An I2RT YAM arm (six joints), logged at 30 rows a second.
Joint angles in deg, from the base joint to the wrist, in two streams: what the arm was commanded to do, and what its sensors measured. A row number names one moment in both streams.
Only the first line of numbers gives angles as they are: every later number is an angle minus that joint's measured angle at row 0.
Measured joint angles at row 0:
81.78 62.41 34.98 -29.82 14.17 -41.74
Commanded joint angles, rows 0 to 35:
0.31 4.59 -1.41 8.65 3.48 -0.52
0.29 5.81 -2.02 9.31 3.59 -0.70
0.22 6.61 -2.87 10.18 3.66 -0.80
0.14 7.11 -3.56 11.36 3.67 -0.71
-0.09 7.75 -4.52 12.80 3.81 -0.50
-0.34 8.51 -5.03 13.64 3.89 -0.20
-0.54 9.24 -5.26 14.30 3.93 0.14
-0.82 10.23 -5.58 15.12 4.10 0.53
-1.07 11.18 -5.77 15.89 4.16 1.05
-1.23 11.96 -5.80 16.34 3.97 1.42
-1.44 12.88 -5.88 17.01 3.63 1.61
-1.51 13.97 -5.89 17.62 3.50 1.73
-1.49 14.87 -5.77 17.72 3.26 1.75
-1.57 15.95 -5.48 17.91 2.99 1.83
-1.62 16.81 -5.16 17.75 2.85 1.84
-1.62 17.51 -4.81 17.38 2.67 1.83
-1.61 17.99 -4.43 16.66 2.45 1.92
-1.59 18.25 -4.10 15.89 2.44 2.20
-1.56 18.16 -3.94 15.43 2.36 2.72
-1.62 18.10 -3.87 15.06 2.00 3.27
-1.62 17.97 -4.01 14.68 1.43 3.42
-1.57 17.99 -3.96 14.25 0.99 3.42
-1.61 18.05 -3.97 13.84 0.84 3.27
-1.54 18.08 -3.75 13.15 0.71 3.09
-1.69 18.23 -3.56 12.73 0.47 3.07
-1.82 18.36 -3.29 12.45 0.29 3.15
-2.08 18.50 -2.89 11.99 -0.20 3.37
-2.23 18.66 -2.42 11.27 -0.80 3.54
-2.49 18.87 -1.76 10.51 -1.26 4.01
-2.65 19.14 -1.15 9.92 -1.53 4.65
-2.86 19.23 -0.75 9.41 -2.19 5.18
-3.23 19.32 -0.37 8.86 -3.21 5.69
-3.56 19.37 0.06 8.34 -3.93 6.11
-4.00 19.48 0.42 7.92 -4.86 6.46
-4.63 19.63 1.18 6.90 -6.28 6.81
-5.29 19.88 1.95 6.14 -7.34 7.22
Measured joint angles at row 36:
-4.18 18.23 0.88 12.80 -0.56 4.86
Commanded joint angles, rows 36 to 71:
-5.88 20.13 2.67 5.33 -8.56 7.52
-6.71 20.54 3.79 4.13 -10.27 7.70
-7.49 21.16 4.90 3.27 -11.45 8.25
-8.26 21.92 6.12 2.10 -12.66 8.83
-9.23 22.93 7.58 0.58 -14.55 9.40
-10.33 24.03 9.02 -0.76 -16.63 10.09
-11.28 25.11 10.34 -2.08 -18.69 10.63
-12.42 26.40 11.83 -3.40 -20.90 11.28
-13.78 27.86 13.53 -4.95 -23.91 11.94
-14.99 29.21 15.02 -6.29 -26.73 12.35
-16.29 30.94 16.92 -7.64 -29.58 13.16
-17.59 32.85 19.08 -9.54 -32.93 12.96
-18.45 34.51 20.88 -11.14 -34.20 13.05
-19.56 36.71 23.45 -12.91 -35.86 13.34
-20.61 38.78 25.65 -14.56 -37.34 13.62
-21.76 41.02 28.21 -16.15 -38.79 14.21
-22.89 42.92 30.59 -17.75 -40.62 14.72
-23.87 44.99 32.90 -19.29 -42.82 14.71
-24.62 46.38 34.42 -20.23 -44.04 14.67
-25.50 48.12 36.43 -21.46 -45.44 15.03
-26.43 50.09 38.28 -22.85 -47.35 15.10
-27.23 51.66 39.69 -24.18 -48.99 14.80
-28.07 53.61 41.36 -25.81 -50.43 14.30
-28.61 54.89 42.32 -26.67 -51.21 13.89
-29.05 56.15 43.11 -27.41 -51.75 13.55
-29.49 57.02 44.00 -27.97 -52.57 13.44
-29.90 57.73 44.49 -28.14 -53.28 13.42
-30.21 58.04 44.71 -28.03 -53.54 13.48
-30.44 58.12 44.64 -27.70 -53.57 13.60
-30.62 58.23 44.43 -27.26 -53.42 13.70
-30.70 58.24 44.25 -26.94 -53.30 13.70
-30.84 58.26 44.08 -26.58 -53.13 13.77
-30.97 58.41 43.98 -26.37 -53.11 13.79
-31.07 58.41 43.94 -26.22 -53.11 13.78
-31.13 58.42 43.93 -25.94 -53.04 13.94
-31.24 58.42 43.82 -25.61 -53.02 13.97
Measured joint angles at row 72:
-31.06 56.28 44.35 -26.21 -53.72 14.19
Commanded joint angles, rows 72 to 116:
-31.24 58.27 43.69 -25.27 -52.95 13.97
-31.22 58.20 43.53 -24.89 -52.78 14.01
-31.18 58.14 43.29 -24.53 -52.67 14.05
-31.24 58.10 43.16 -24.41 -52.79 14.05
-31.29 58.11 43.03 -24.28 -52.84 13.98
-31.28 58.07 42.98 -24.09 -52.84 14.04
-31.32 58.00 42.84 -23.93 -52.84 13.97
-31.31 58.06 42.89 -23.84 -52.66 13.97
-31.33 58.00 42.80 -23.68 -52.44 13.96
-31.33 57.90 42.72 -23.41 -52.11 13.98
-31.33 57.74 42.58 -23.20 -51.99 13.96
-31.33 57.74 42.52 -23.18 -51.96 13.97
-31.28 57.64 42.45 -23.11 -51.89 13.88
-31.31 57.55 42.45 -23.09 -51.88 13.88
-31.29 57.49 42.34 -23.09 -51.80 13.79
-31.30 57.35 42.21 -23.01 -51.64 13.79
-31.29 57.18 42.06 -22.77 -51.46 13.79
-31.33 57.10 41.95 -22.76 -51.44 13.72
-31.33 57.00 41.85 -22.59 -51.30 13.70
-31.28 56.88 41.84 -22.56 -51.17 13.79
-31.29 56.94 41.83 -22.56 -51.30 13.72
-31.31 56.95 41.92 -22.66 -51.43 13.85
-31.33 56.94 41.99 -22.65 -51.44 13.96
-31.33 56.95 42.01 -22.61 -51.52 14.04
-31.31 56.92 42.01 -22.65 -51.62 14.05
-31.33 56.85 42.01 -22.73 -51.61 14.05
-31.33 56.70 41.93 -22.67 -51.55 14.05
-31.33 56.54 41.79 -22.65 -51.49 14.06
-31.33 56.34 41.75 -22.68 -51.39 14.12
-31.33 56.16 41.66 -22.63 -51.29 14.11
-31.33 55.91 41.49 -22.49 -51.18 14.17
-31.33 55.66 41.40 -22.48 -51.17 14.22
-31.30 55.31 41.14 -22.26 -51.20 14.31
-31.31 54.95 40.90 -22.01 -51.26 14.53
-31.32 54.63 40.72 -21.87 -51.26 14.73
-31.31 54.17 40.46 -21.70 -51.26 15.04
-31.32 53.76 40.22 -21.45 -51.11 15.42
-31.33 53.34 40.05 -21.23 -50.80 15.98
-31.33 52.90 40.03 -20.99 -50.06 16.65
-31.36 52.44 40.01 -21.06 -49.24 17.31
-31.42 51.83 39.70 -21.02 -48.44 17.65
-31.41 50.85 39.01 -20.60 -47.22 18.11
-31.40 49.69 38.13 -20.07 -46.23 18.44
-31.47 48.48 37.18 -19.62 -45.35 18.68
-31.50 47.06 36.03 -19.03 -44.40 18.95
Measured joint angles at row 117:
-31.54 50.47 38.45 -21.01 -49.26 17.64
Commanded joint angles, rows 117 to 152:
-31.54 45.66 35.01 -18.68 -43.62 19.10
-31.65 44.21 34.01 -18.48 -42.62 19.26
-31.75 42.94 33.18 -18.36 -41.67 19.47
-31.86 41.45 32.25 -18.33 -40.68 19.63
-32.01 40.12 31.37 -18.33 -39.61 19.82
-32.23 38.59 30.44 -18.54 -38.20 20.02
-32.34 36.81 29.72 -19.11 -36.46 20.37
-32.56 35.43 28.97 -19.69 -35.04 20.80
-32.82 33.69 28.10 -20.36 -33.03 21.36
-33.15 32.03 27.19 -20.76 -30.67 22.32
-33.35 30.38 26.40 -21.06 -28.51 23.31
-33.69 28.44 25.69 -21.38 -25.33 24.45
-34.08 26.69 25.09 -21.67 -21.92 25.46
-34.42 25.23 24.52 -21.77 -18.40 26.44
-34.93 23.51 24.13 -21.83 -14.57 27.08
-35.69 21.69 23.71 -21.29 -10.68 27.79
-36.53 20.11 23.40 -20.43 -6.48 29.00
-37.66 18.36 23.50 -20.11 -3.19 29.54
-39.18 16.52 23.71 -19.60 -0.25 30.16
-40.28 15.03 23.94 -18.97 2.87 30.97
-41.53 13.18 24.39 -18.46 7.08 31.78
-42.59 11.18 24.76 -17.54 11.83 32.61
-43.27 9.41 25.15 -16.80 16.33 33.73
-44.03 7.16 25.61 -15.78 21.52 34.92
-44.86 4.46 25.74 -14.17 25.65 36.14
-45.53 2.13 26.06 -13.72 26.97 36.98
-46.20 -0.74 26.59 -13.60 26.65 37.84
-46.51 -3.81 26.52 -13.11 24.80 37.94
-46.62 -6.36 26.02 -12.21 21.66 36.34
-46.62 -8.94 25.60 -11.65 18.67 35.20
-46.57 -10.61 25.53 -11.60 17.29 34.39
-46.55 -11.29 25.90 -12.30 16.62 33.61
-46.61 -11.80 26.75 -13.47 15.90 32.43
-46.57 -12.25 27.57 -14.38 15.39 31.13
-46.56 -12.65 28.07 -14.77 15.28 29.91
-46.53 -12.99 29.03 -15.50 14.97 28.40
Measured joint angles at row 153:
-46.56 -13.24 27.28 -13.49 16.38 31.81
